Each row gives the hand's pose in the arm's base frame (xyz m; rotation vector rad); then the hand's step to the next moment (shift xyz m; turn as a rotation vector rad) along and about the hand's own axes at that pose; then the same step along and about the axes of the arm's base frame.
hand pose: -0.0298 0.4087 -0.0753 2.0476 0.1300 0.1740
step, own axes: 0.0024 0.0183 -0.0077 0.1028 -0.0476 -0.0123
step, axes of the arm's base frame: 0.0013 -0.0014 0.0199 0.0981 0.0499 -0.0296
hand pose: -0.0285 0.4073 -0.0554 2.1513 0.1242 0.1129
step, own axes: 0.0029 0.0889 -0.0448 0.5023 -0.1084 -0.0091
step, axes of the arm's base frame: 0.0011 -0.0114 0.0989 0.4915 0.1337 -0.0688
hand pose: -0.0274 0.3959 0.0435 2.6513 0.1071 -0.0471
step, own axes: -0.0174 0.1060 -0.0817 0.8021 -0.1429 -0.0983
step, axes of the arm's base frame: -0.0072 -0.0561 0.1225 0.7885 0.2262 -0.0219
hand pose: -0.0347 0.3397 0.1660 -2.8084 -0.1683 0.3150
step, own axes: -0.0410 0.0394 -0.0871 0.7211 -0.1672 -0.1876
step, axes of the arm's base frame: -0.0162 -0.0686 0.0765 0.7290 0.2111 0.0847
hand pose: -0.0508 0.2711 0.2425 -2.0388 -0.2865 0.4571
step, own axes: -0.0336 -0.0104 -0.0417 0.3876 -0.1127 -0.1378
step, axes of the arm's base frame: -0.0123 -0.0406 0.0342 0.4076 0.0955 0.0818
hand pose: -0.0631 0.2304 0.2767 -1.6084 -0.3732 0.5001
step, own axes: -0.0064 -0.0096 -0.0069 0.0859 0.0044 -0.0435
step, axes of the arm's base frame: -0.0013 -0.0082 0.0106 0.0956 0.0072 -0.0103
